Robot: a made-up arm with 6 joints. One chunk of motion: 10 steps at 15 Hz.
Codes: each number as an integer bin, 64 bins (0 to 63) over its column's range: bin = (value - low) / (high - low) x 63, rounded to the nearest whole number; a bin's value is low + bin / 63 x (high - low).
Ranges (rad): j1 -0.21..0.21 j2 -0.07..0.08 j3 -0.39..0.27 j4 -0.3..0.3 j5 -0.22..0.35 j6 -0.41..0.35
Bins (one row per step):
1: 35 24 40 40 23 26
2: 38 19 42 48 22 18
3: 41 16 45 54 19 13
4: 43 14 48 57 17 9
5: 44 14 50 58 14 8
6: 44 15 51 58 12 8
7: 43 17 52 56 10 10
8: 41 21 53 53 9 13
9: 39 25 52 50 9 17
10: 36 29 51 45 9 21
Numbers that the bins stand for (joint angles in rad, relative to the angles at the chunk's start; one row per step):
1: 0.0233 -0.0129 0.0290 0.0810 -0.0119 -0.0963
2: 0.0433 -0.0248 0.0500 0.1571 -0.0210 -0.1929
3: 0.0633 -0.0319 0.0814 0.2143 -0.0481 -0.2532
4: 0.0767 -0.0367 0.1129 0.2429 -0.0662 -0.3014
5: 0.0833 -0.0367 0.1338 0.2524 -0.0933 -0.3135
6: 0.0833 -0.0343 0.1443 0.2524 -0.1114 -0.3135
7: 0.0767 -0.0295 0.1548 0.2333 -0.1295 -0.2894
8: 0.0633 -0.0200 0.1652 0.2048 -0.1386 -0.2532
9: 0.0500 -0.0105 0.1548 0.1762 -0.1386 -0.2049
10: 0.0300 -0.0010 0.1443 0.1286 -0.1386 -0.1567

